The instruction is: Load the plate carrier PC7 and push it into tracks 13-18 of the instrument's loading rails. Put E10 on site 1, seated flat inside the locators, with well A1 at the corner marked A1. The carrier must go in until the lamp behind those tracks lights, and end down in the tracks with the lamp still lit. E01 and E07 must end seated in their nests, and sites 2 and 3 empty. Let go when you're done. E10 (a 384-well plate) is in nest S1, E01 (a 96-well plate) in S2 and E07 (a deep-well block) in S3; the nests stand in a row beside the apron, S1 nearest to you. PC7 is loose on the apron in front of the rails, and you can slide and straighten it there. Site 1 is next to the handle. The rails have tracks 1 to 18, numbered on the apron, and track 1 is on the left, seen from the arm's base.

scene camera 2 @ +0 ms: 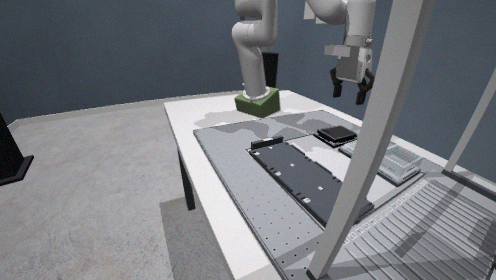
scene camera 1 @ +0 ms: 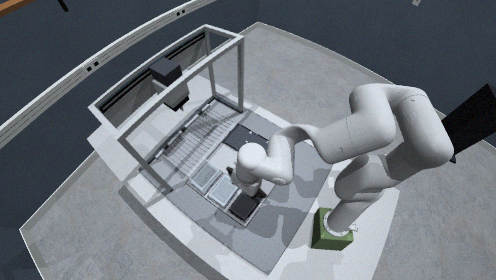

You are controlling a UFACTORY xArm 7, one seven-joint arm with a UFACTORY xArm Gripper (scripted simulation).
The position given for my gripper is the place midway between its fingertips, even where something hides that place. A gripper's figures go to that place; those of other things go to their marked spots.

My gripper (scene camera 2: 347,100) is 0.69 m from the lens. A plate carrier PC7 (scene camera 2: 311,184): 0.48 m from the lens.
